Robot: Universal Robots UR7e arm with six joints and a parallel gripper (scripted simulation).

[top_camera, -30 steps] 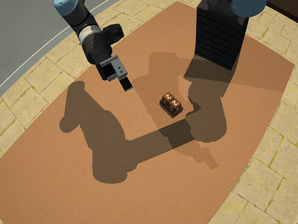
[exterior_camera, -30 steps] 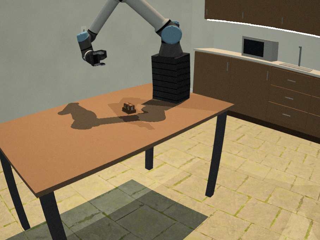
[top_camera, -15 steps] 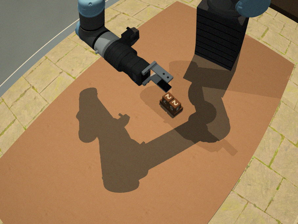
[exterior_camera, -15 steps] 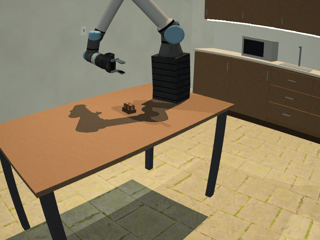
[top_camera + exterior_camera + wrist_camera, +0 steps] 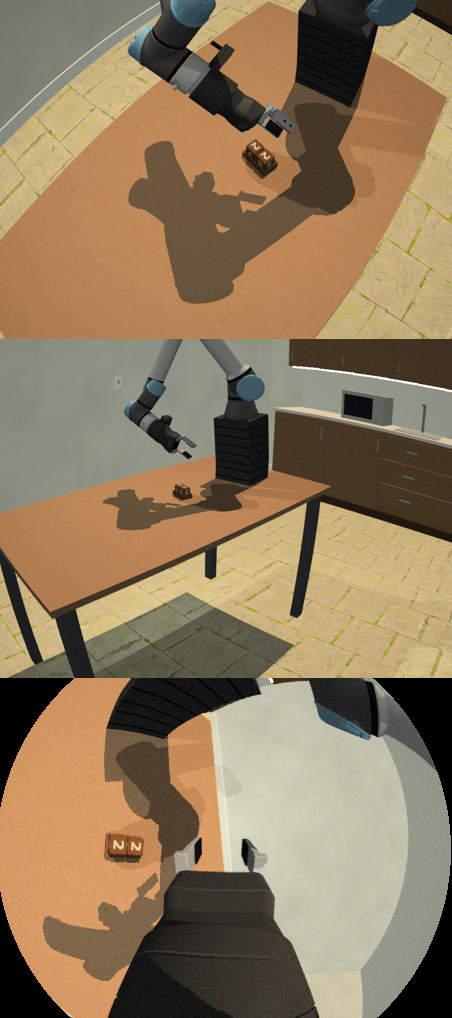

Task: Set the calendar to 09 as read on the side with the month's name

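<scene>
My gripper is now 1 cm past the brown cube, 4 cm to the left of it and 17 cm above it. Round my hand: tray: 2 cm behind, 5 cm to the right, 19 cm below.
</scene>
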